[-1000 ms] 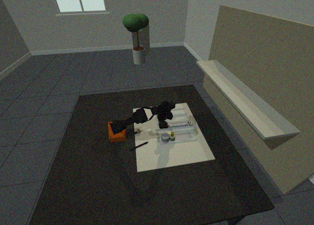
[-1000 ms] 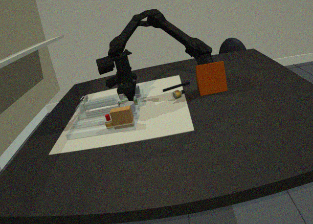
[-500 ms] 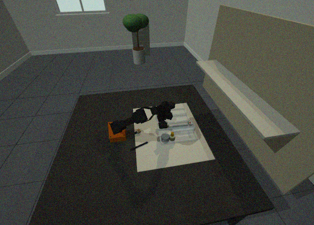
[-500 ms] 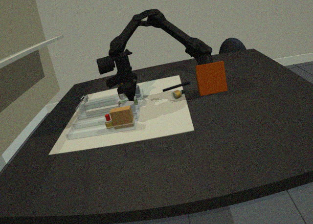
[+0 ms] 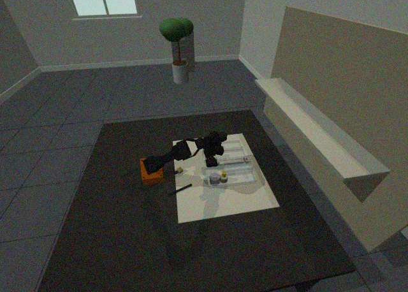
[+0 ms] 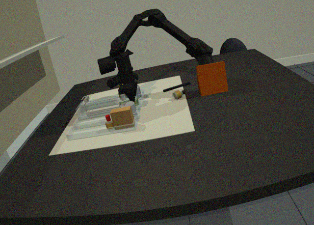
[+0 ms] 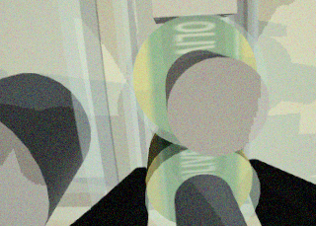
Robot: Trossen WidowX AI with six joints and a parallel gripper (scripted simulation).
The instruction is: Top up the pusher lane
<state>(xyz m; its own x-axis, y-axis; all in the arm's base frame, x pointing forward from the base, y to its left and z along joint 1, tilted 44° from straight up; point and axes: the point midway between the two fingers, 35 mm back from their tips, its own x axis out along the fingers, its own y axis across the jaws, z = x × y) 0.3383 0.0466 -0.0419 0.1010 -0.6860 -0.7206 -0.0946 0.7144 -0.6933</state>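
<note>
Now: the clear lane rack 150 mm ahead of my gripper tip, 10 mm to the right of it and 10 mm below it. From my gripper tip the other things lie so: black stick (170 mm to the right, 170 mm behind, 20 mm below); brown box (170 mm to the left, 10 mm ahead, 10 mm above); pusher plate (150 mm ahead, 20 mm to the right, 20 mm above).
</note>
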